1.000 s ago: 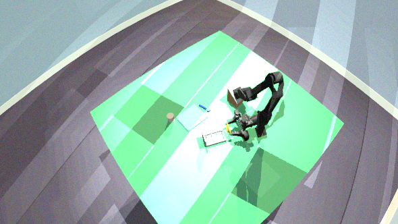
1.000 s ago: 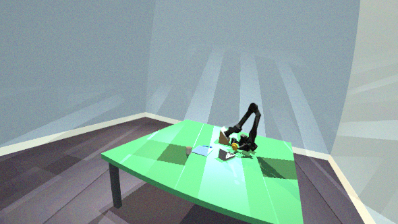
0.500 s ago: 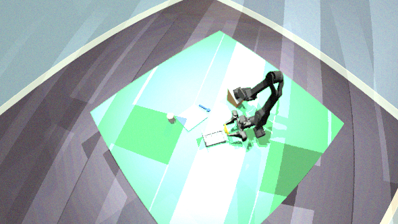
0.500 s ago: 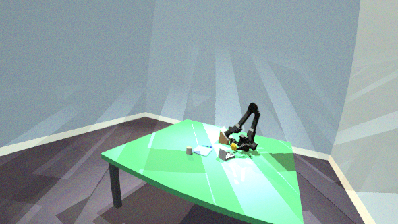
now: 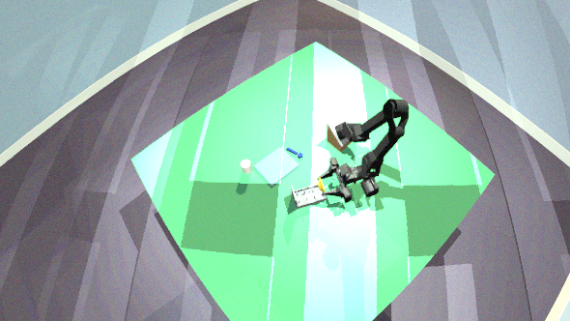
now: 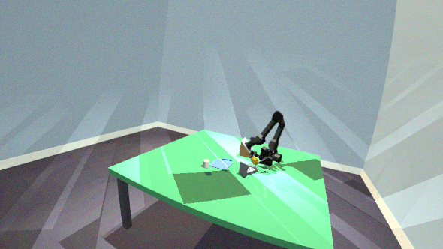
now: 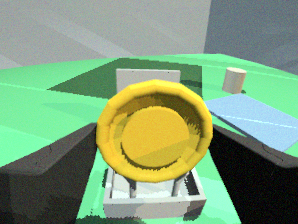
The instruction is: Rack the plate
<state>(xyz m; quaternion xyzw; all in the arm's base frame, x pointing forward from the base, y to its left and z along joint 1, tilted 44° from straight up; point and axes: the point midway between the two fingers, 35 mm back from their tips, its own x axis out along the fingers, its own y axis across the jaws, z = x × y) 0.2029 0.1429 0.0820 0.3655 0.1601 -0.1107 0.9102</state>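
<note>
My gripper tip is 50 mm above the dish rack, 40 mm short of it and 20 mm to the left of it. From my gripper tip the other things lie so: plate 10 mm behind; then blue spoon 220 mm to the right, 70 mm below, 40 mm behind; then pale mat 220 mm to the right, 70 mm below, 70 mm ahead.
</note>
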